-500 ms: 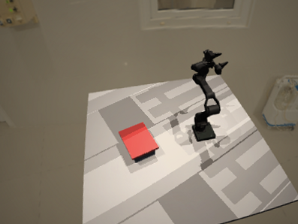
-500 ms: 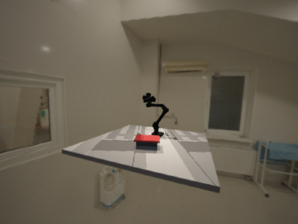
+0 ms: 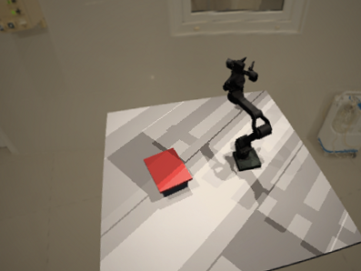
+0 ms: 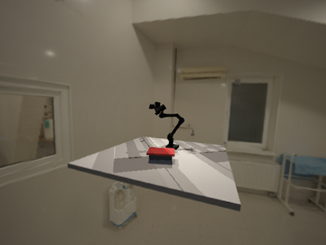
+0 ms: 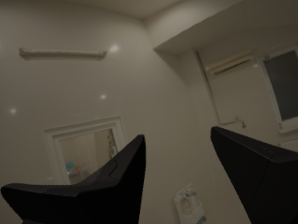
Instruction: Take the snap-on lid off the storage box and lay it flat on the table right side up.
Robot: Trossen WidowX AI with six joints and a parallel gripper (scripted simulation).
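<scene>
Right now the lid is 55 cm ahead of my gripper tip, 43 cm below it and 28 cm to the left of it. From my gripper tip the other things lie so: storage box (55 cm ahead, 48 cm below, 28 cm to the left).
</scene>
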